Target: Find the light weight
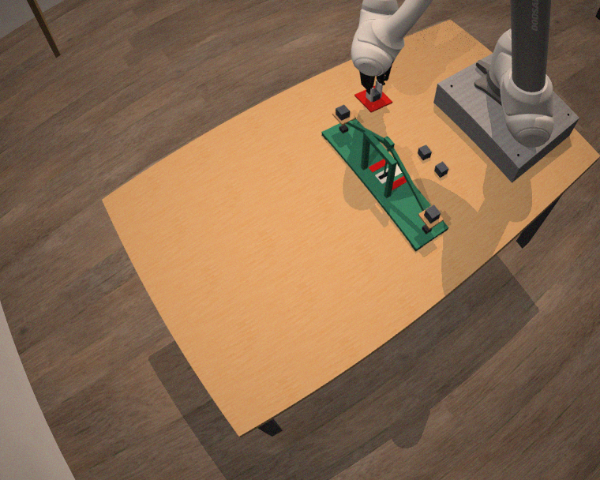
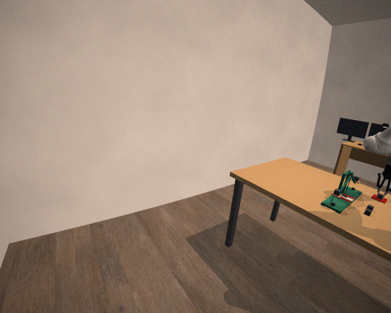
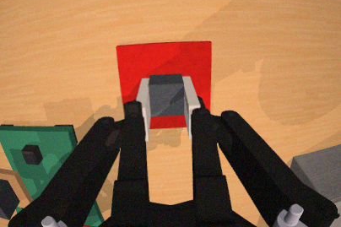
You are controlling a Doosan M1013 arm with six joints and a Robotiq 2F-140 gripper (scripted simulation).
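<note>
Now: the red dish 40 mm below my hand. Round my hand: green rocker balance: 220 mm ahead, 230 mm to the left, 50 mm above.
</note>
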